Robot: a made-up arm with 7 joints. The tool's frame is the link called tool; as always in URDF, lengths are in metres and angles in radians.
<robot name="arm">
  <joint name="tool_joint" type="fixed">
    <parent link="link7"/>
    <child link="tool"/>
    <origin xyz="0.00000 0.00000 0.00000" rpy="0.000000 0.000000 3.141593"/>
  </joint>
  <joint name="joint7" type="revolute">
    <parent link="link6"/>
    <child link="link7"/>
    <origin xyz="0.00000 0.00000 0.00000" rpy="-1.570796 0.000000 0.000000"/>
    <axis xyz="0 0 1"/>
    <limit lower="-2.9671" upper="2.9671" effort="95" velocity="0.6"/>
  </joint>
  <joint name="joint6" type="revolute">
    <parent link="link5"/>
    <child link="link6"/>
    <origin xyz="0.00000 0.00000 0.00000" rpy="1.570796 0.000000 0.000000"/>
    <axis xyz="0 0 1"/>
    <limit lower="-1.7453" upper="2.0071" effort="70" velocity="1.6"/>
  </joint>
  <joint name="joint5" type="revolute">
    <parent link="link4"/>
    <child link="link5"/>
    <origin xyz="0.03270 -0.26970 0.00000" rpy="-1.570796 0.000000 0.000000"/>
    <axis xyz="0 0 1"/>
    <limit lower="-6.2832" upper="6.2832" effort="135" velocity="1.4"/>
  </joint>
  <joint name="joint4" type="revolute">
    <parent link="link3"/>
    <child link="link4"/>
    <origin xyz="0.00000 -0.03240 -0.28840" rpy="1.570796 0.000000 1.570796"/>
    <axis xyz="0 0 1"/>
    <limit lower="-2.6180" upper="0.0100" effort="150" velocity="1.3"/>
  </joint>
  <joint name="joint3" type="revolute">
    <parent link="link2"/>
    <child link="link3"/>
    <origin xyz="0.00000 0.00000 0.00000" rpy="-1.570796 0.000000 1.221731"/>
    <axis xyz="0 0 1"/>
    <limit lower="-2.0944" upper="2.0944" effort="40" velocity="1.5"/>
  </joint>
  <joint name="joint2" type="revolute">
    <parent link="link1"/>
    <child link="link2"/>
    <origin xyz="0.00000 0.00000 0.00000" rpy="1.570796 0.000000 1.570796"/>
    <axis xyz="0 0 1"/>
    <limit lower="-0.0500" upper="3.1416" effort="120" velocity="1.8"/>
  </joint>
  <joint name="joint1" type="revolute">
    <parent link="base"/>
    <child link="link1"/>
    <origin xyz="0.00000 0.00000 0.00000" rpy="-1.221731 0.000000 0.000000"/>
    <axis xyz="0 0 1"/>
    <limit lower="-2.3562" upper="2.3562" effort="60" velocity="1.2"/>
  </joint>
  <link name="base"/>
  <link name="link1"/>
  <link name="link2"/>
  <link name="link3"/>
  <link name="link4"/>
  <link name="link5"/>
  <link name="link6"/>
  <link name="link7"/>
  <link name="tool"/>
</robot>
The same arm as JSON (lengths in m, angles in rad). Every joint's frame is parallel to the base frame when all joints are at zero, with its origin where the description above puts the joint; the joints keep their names.
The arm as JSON. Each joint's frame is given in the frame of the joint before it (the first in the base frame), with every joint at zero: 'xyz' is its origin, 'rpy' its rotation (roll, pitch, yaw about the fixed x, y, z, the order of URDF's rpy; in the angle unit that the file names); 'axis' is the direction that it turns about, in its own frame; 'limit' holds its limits. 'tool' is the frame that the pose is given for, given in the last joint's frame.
{"units": {"length": "m", "angle": "rad"}, "joints": [{"name": "joint1", "type": "revolute", "origin": {"xyz": [0.0, 0.0, 0.0], "rpy": [0.0, 0.0, 0.0]}, "axis": [0.0, 0.9397, 0.342], "limit": {"lower": -2.3562, "upper": 2.3562}}, {"name": "joint2", "type": "revolute", "origin": {"xyz": [0.0, 0.0, 0.0], "rpy": [0.0, 0.0, 0.0]}, "axis": [1.0, 0.0, 0.0], "limit": {"lower": -0.05, "upper": 3.1416}}, {"name": "joint3", "type": "revolute", "origin": {"xyz": [0.0, 0.0, 0.0], "rpy": [0.0, 0.0, 0.0]}, "axis": [0.0, 0.0, 1.0], "limit": {"lower": -2.0944, "upper": 2.0944}}, {"name": "joint4", "type": "revolute", "origin": {"xyz": [0.0324, 0.0, -0.2884], "rpy": [0.0, 0.0, 0.0]}, "axis": [0.0, 1.0, 0.0], "limit": {"lower": -2.618, "upper": 0.01}}, {"name": "joint5", "type": "revolute", "origin": {"xyz": [-0.0327, 0.0, -0.2697], "rpy": [0.0, 0.0, 0.0]}, "axis": [0.0, 0.0, 1.0], "limit": {"lower": -6.2832, "upper": 6.2832}}, {"name": "joint6", "type": "revolute", "origin": {"xyz": [0.0, 0.0, 0.0], "rpy": [0.0, 0.0, 0.0]}, "axis": [0.0, 1.0, 0.0], "limit": {"lower": -1.7453, "upper": 2.0071}}, {"name": "joint7", "type": "revolute", "origin": {"xyz": [0.0, 0.0, 0.0], "rpy": [0.0, 0.0, 0.0]}, "axis": [0.0, 0.0, 1.0], "limit": {"lower": -2.9671, "upper": 2.9671}}], "tool": {"origin": {"xyz": [0.0, 0.0, 0.0], "rpy": [0.0, 0.0, 0.0]}}}
